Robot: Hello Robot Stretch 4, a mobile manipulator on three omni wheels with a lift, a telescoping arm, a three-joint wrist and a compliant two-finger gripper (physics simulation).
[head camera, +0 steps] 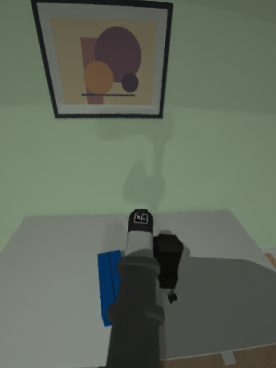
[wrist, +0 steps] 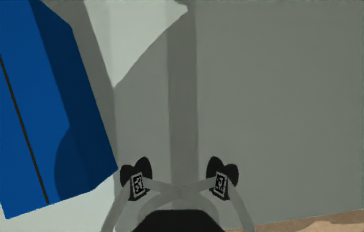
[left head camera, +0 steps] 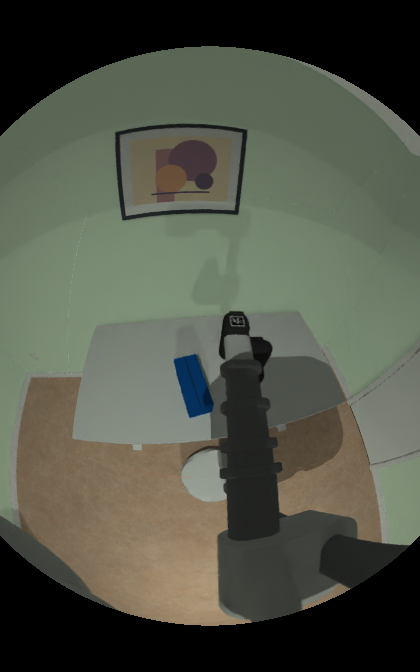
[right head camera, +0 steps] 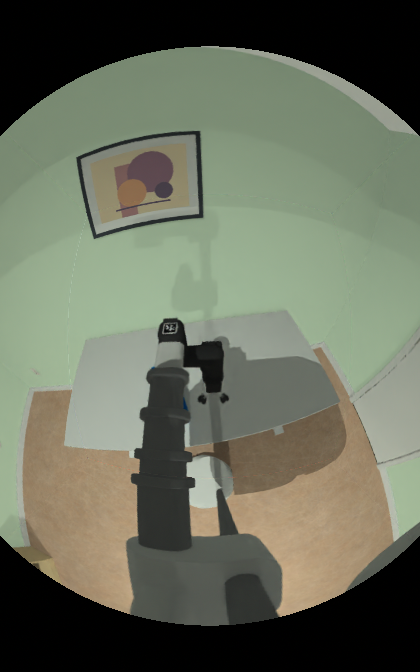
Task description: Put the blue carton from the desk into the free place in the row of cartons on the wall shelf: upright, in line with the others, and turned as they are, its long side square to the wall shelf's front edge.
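Observation:
The blue carton (head camera: 106, 285) (left head camera: 192, 385) (wrist: 45, 115) lies on the grey desk (head camera: 50, 260) (left head camera: 120, 380) (right head camera: 105, 390) (wrist: 280, 100), a dark line running along its top. The arm hides part of it in the head view and nearly all of it in the right head view. My gripper (right head camera: 213, 398) (wrist: 179, 170) points down above the desk, open and empty, to the right of the carton. In the wrist view the left fingertip appears close beside the carton's near right corner, at a height I cannot tell. The wall shelf and its row of cartons do not show.
A framed picture (head camera: 54, 60) (left head camera: 120, 175) (right head camera: 201, 175) hangs on the green wall behind the desk. A round white object (left head camera: 202, 475) (right head camera: 207, 482) is on the brown floor at the desk's front. A wooden piece (right head camera: 37, 557) shows at the lower left of the right head view.

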